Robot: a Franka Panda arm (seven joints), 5 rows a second.
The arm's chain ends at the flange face. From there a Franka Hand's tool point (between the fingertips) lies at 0.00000 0.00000 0.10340 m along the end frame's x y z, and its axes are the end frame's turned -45 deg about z.
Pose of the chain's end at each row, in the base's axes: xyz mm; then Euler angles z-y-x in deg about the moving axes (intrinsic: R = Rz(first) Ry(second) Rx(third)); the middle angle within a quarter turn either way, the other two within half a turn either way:
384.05, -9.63, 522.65, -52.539, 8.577, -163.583
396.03, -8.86, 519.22, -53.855, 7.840, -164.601
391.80, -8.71, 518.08, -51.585, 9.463, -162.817
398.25, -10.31, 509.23, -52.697, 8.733, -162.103
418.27, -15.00, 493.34, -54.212, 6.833, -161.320
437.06, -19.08, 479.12, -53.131, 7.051, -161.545
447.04, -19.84, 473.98, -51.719, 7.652, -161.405
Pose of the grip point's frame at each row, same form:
398.25, 19.89, 424.57, -9.603, -5.288, -162.280
410.18, 18.32, 420.46, -10.661, -5.138, -163.525
405.64, 23.00, 420.64, -8.875, -5.152, -161.118
414.47, 20.83, 411.97, -10.102, -6.167, -161.094
438.32, 13.82, 396.08, -11.634, -8.090, -161.814
456.02, 10.19, 381.78, -10.524, -7.779, -161.831
464.84, 10.83, 376.85, -9.197, -7.430, -161.318

